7 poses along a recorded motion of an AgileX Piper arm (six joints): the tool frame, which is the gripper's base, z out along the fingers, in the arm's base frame.
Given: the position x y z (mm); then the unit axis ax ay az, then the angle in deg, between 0 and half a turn.
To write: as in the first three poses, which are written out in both.
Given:
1: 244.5, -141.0, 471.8, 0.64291, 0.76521, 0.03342, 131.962
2: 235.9, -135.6, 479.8, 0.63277, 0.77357, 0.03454, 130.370
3: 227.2, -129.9, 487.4, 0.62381, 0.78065, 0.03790, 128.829
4: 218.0, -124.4, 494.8, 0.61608, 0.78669, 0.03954, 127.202
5: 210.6, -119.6, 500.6, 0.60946, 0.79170, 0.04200, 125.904
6: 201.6, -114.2, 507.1, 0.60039, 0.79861, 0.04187, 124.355
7: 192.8, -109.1, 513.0, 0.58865, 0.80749, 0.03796, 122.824
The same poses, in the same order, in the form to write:
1: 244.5, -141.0, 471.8, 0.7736, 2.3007, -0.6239
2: 235.9, -135.6, 479.8, 0.7602, 2.2728, -0.6111
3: 227.2, -129.9, 487.4, 0.7532, 2.2455, -0.5952
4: 218.0, -124.4, 494.8, 0.7439, 2.2169, -0.5849
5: 210.6, -119.6, 500.6, 0.7381, 2.1940, -0.5740
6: 201.6, -114.2, 507.1, 0.7238, 2.1671, -0.5655
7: 192.8, -109.1, 513.0, 0.6995, 2.1410, -0.5604
